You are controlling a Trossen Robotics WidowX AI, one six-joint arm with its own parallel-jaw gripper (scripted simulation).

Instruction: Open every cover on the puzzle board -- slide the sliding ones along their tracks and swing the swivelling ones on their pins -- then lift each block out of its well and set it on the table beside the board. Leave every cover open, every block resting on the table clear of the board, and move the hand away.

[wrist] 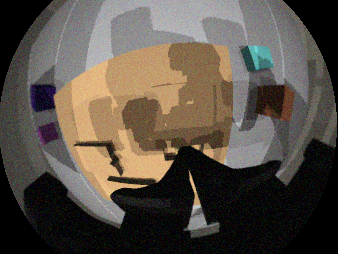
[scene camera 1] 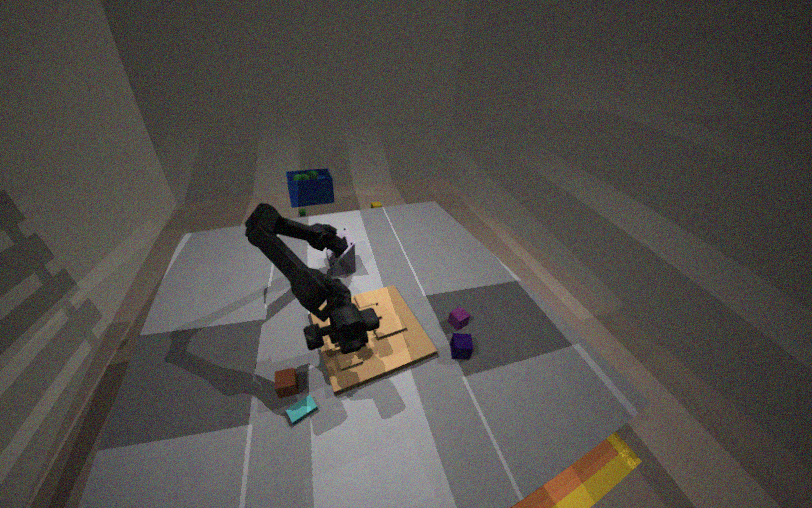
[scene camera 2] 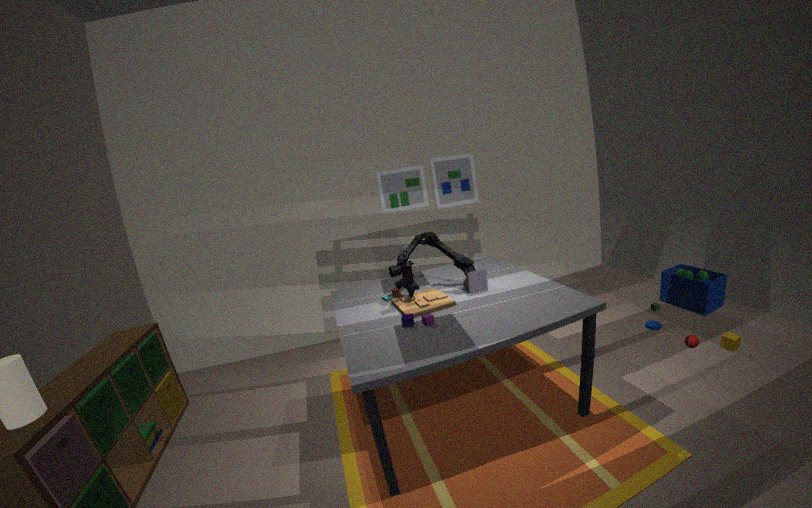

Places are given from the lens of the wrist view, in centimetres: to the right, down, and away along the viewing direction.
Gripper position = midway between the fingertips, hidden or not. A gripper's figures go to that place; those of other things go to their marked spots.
my gripper [wrist: 184,147]: 2, 3, 9
tan puzzle board [wrist: 106,104]: -7, -2, 8
